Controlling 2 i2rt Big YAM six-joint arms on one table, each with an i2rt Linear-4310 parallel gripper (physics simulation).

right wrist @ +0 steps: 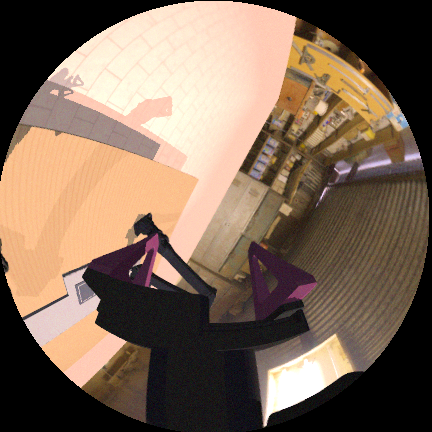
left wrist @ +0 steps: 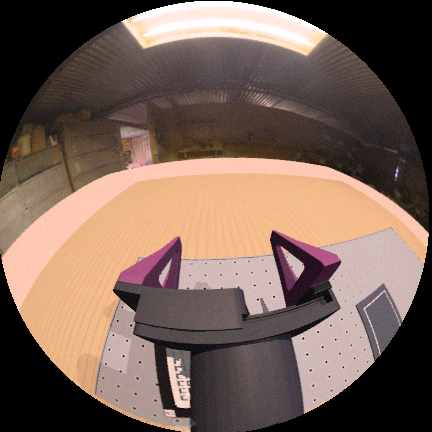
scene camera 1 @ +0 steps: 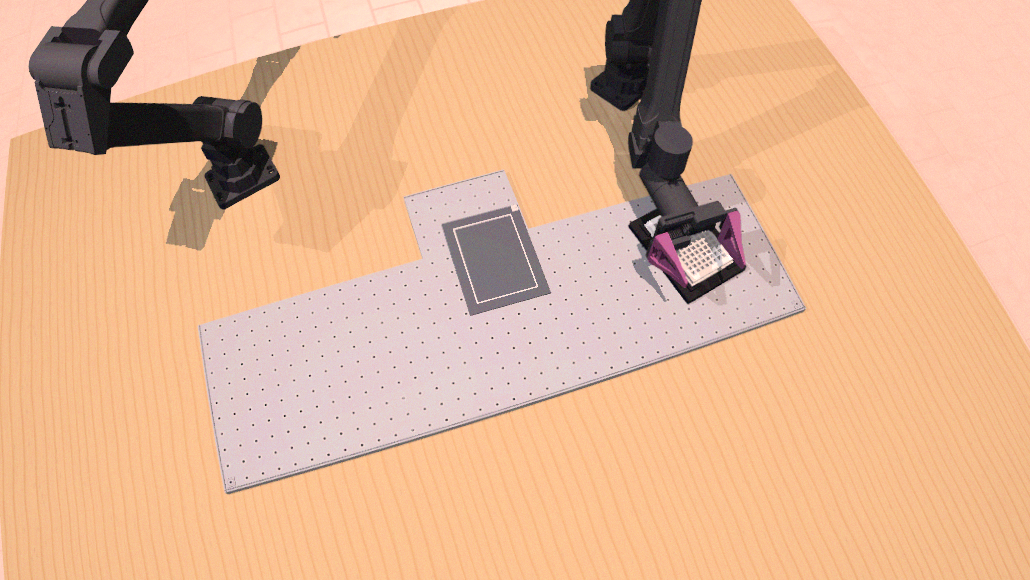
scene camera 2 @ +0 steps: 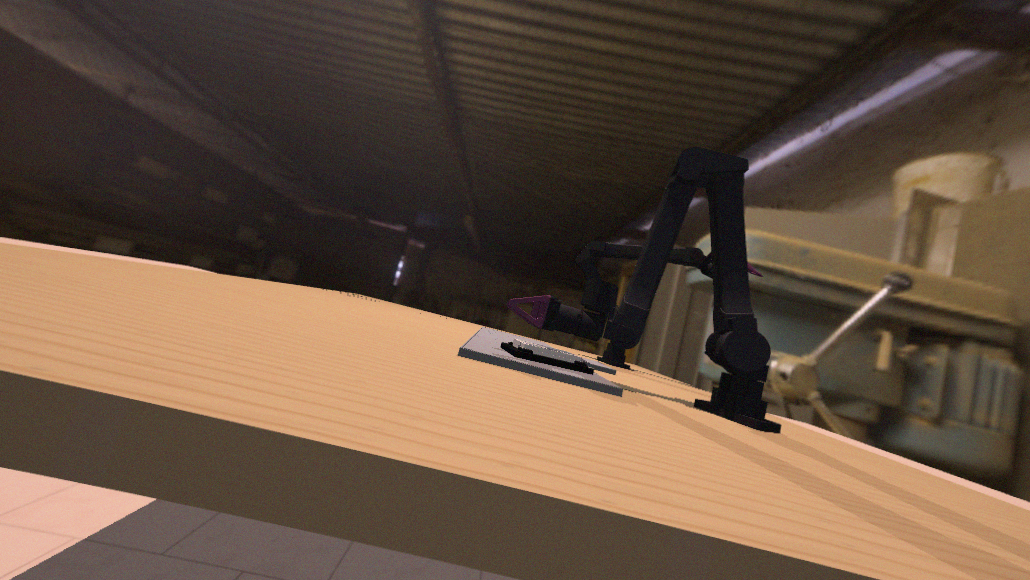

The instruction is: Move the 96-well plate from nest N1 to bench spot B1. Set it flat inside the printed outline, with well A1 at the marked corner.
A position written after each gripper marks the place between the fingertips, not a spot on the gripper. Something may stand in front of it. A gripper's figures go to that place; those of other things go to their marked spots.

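White well plate [scene camera 1: 705, 256], 1140 mm from the lens. Dark rectangle with white outline [scene camera 1: 495, 261], 1120 mm from the lens. Left gripper [scene camera 1: 715, 276], 1040 mm from the lens.
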